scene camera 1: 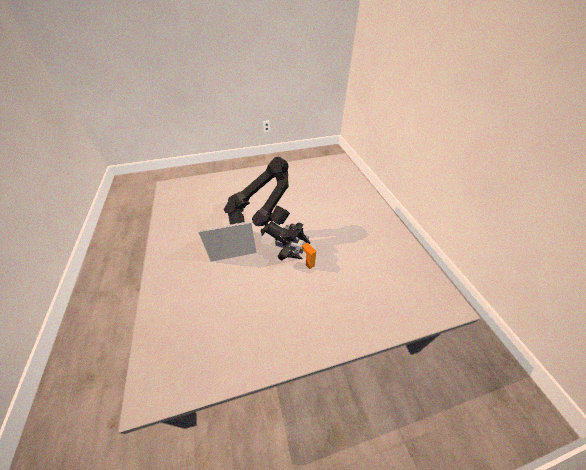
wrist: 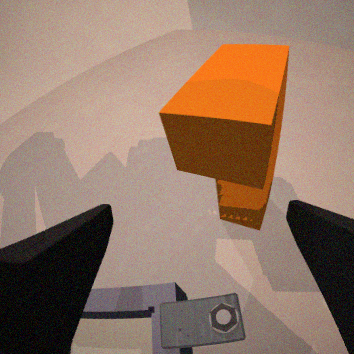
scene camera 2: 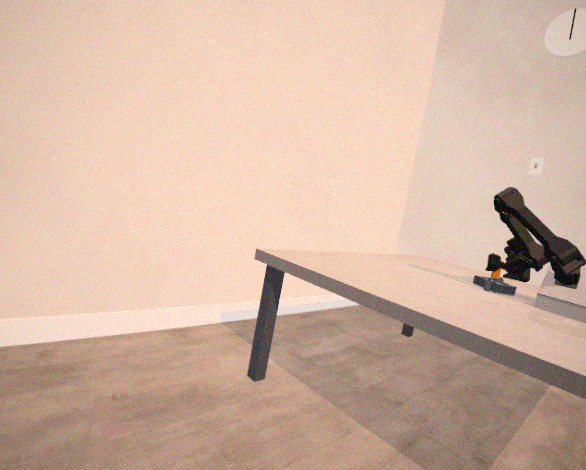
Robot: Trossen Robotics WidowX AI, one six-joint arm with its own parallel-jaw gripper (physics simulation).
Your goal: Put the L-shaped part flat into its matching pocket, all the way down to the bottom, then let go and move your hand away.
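Frame: origin at the arm's base, x ahead, y left, z up, level; centimetres.
Where they show: gripper, fingertip midpoint: (scene camera 1: 306,251) (wrist: 201,212) (scene camera 2: 494,272); arm's base, origin of the base link: (scene camera 1: 237,225) (scene camera 2: 567,279).
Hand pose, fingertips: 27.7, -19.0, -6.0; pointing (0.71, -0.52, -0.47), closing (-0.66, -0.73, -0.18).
Note:
Each offset is from my fingertips to the top centre of the thing, as dx, dy, dz. "spot": to the spot under its first point. Level surfaces: height alone.
The orange L-shaped part {+0.0, -3.0, +5.4} (scene camera 1: 310,259) (scene camera 2: 496,274) (wrist: 225,100) stands upright on the table beside the fixture, one leg down and the other sticking out sideways at its top toward the gripper. My gripper (scene camera 1: 305,250) (wrist: 201,212) is open with no object between its fingers. The part is just ahead of the fingertips, right of centre between them in the wrist view. The low grey-purple fixture {-3.6, +10.8, -0.8} (scene camera 1: 295,247) (scene camera 2: 502,288) (wrist: 135,296) lies below the gripper. Part of its frame shows at the bottom of the wrist view; the fingers hide some of it, and the pocket's full outline is not visible.
A grey tab with a hex nut {spot: -3.7, +2.6, -0.8} (wrist: 223,317) is at the fixture's corner. A tilted grey panel (scene camera 1: 227,242) stands near the arm's base. The pale table {dz -5.6} (scene camera 1: 240,325) (scene camera 2: 350,270) carries the arm's shadows. Walls rise behind it.

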